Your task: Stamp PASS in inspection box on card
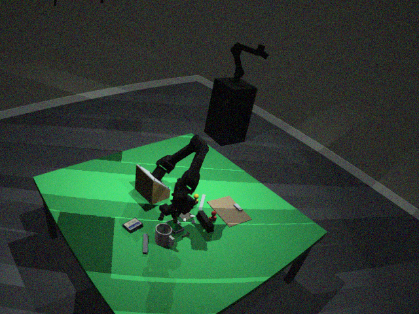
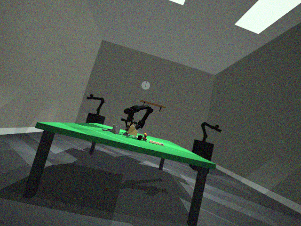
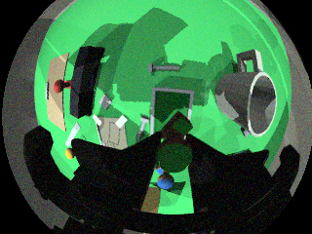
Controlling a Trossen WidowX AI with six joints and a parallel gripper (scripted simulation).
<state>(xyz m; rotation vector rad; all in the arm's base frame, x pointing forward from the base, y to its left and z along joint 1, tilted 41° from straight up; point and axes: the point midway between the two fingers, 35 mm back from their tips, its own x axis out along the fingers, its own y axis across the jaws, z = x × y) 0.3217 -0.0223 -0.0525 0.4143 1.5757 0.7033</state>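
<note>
Now: the green ink pad 7 cm below my gripper tip. From my gripper tip the other things lie so: grey mug: 8 cm ahead, 10 cm to the right, 4 cm below; blue-knobbed stamp: 10 cm behind, 2 cm to the right, 5 cm below; white card: 8 cm behind, 11 cm to the left, 8 cm below.
</note>
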